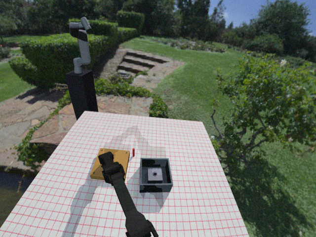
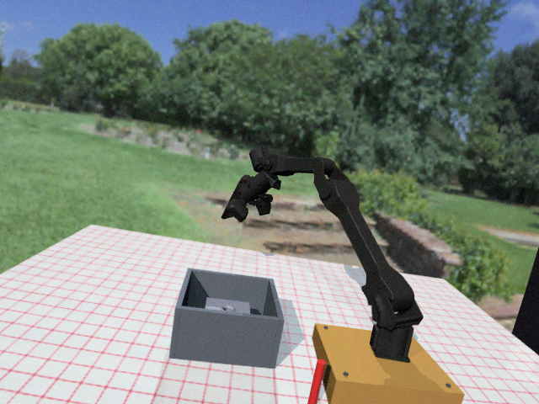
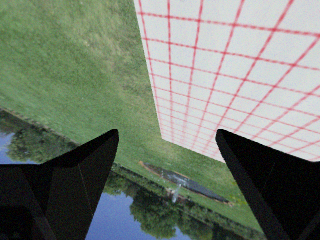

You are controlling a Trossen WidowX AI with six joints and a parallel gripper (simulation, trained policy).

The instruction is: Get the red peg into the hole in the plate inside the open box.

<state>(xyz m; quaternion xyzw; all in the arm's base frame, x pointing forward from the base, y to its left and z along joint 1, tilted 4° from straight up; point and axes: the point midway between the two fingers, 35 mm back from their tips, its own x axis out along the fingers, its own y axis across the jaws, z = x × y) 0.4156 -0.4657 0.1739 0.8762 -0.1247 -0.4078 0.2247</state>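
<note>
Right now the red peg is 29 cm behind my gripper tip, 63 cm to the left of it and 11 cm below it. The rest, counted from my gripper tip: grey plate: 12 cm behind, 47 cm to the left, 11 cm below; then grey box: 12 cm behind, 47 cm to the left, 13 cm below.
</note>
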